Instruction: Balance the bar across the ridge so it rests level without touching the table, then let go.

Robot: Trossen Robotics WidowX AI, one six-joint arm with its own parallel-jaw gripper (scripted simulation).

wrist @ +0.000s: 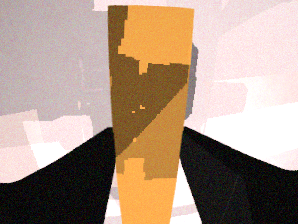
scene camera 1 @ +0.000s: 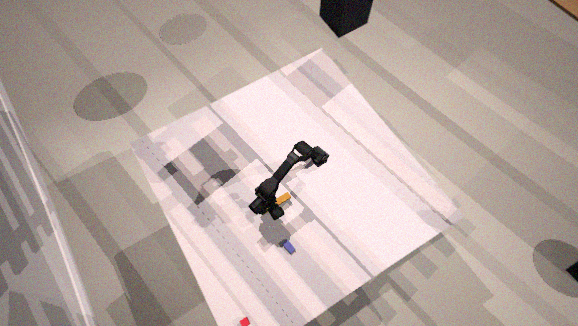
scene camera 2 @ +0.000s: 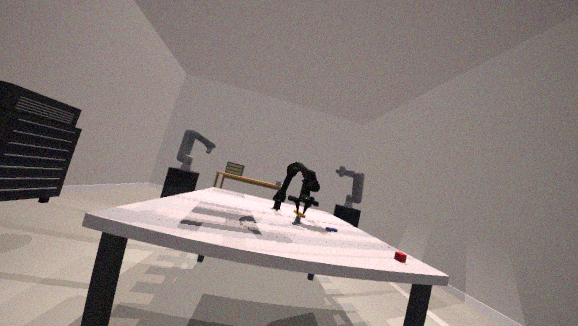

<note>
My gripper point(wrist: 147, 134) holds a bar point(wrist: 149, 56).
</note>
